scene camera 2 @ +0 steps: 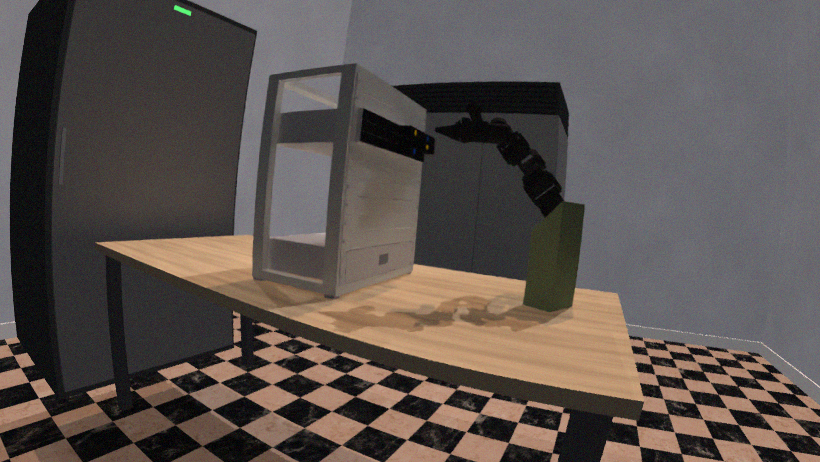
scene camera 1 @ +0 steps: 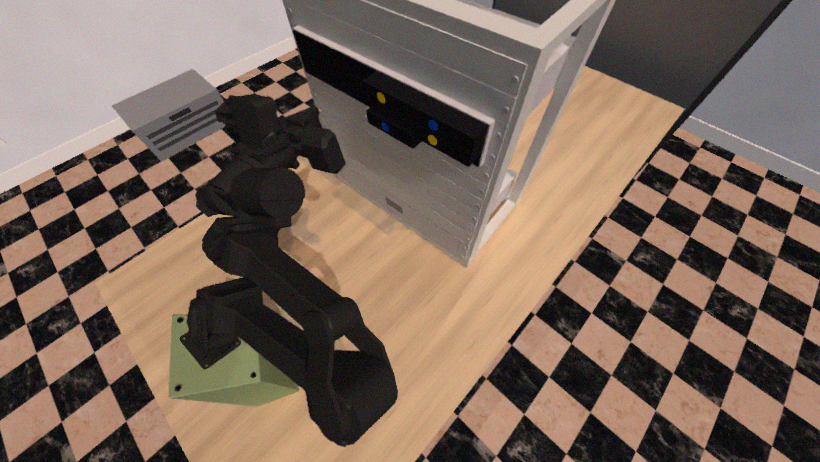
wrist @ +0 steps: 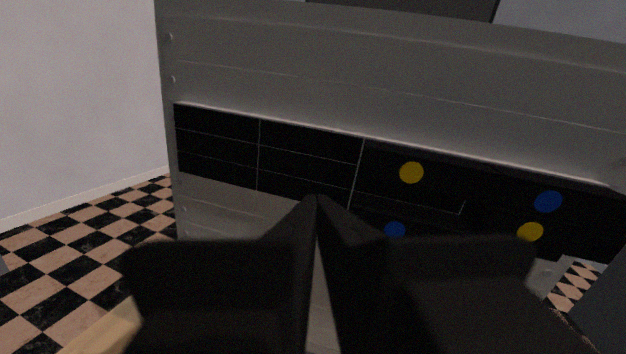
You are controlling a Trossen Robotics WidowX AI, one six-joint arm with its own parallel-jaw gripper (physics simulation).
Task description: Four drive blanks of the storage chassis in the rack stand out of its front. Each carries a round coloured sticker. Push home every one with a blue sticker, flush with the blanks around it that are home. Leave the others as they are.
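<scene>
The black storage chassis [scene camera 1: 331, 68] [scene camera 2: 384, 130] [wrist: 217, 137] sits high in the rack, with several blanks standing out toward its right part. In scene camera 1, the left pair has a yellow sticker [scene camera 1: 381, 97] [wrist: 411, 172] above a blue sticker [scene camera 1: 385, 126] [wrist: 394, 229]. The right pair has a blue sticker [scene camera 1: 433, 124] [wrist: 548, 201] above a yellow sticker [scene camera 1: 432, 140] [wrist: 530, 231]. My gripper [scene camera 2: 437, 129] [wrist: 315, 202] is shut and empty, in front of the chassis and apart from it. In the wrist view its tips show left of the lower-left blue sticker. Exact blank depths are hard to tell.
The pale rack [scene camera 1: 395, 172] [scene camera 2: 338, 172] stands on the wooden table [scene camera 1: 401, 309] [scene camera 2: 487, 344]. The arm's green base block [scene camera 1: 212, 378] [scene camera 2: 553, 264] stands at the other end. A tall dark cabinet [scene camera 2: 143, 172] is behind the rack, and a grey floor unit [scene camera 1: 172, 109] is to the left.
</scene>
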